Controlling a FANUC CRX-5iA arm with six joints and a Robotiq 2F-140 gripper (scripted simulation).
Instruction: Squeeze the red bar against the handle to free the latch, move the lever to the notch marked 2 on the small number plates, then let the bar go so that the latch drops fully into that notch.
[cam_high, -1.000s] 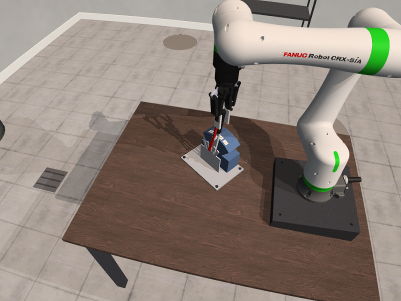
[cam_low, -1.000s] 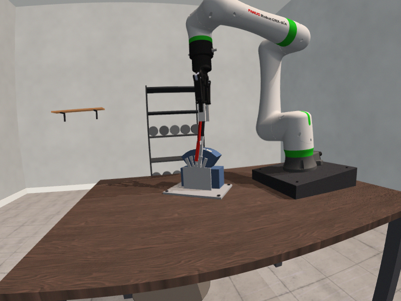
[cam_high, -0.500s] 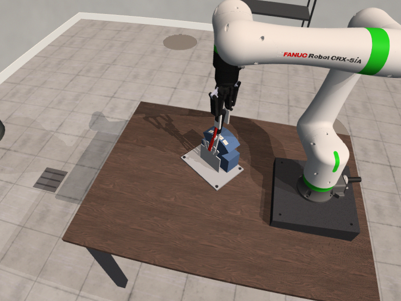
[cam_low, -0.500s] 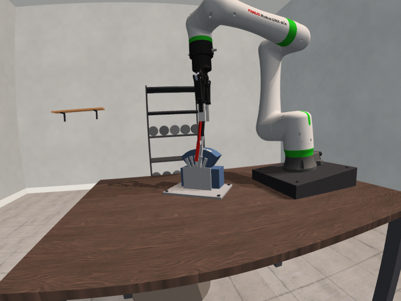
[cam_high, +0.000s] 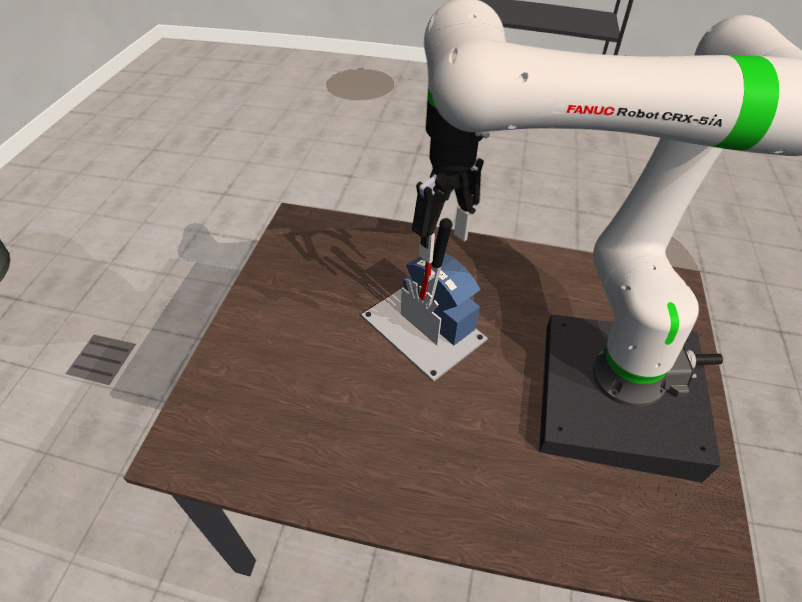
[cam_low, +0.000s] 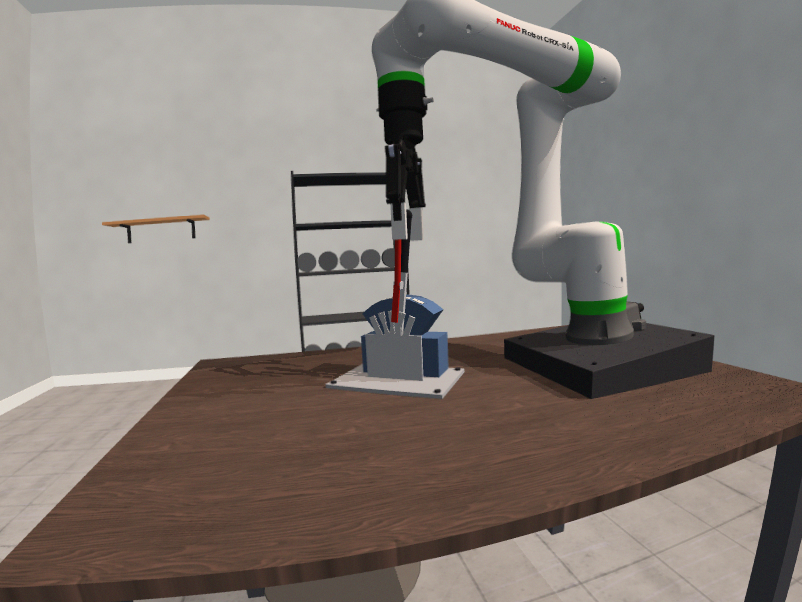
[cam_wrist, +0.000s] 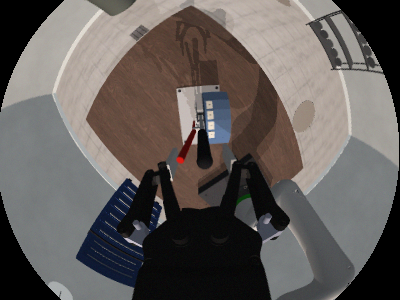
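My hand is 30 mm short of the red bar, 10 mm to the left of it and 110 mm above it.
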